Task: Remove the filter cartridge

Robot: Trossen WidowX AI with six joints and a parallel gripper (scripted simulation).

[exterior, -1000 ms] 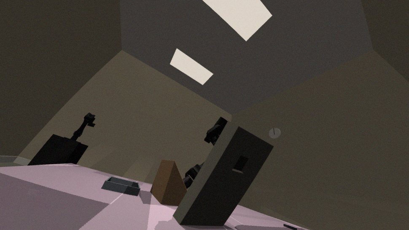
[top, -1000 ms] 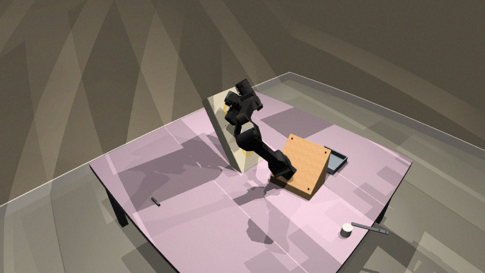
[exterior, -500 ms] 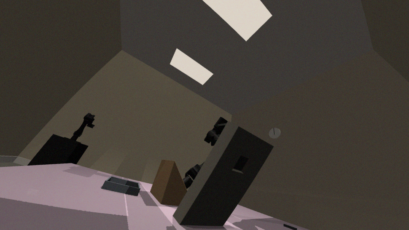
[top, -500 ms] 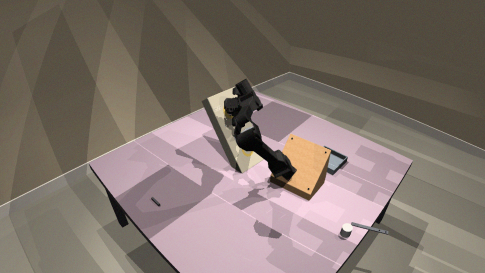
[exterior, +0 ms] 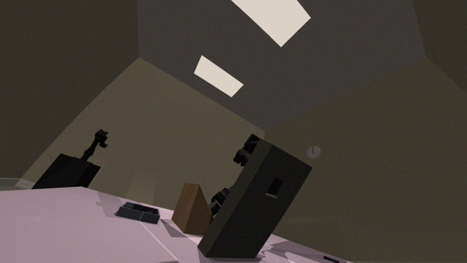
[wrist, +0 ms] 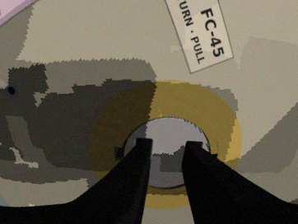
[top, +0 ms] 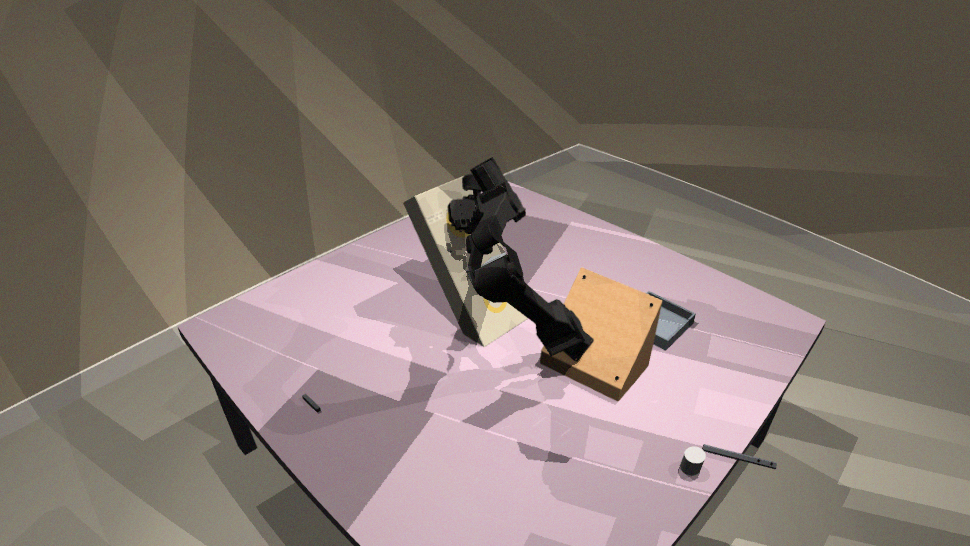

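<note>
My gripper tip is 40 mm past the service panel and 80 mm above it. Also, from my gripper tip: round grey filter cartridge (10 mm ahead, 10 mm below); then grey tray (420 mm behind, 320 mm to the right, 230 mm below).
</note>
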